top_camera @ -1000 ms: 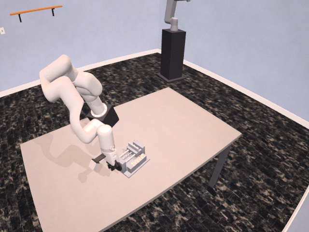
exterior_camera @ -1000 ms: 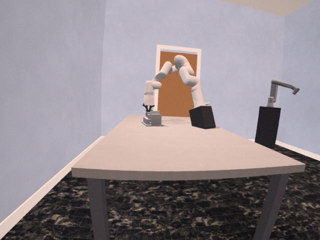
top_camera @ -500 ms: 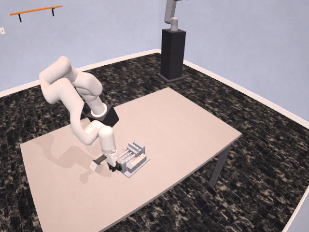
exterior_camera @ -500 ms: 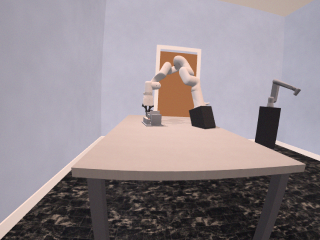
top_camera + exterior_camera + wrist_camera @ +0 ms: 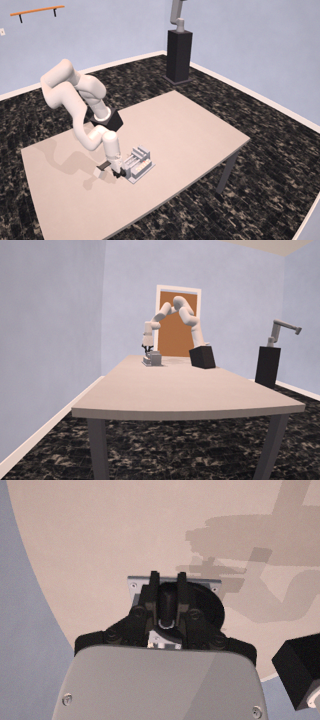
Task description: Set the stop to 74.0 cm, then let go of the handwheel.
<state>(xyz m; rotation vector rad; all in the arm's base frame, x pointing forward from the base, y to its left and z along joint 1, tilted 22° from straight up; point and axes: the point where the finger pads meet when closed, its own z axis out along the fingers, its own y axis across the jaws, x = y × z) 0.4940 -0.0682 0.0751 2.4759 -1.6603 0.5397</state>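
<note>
Right now the handwheel knob is 10 mm to the left of my hand. From my hand the other things lie so: sliding stop block: 180 mm to the left, 80 mm behind, 10 mm below; then black handwheel: 20 mm to the left, 10 mm below, 10 mm behind.
</note>
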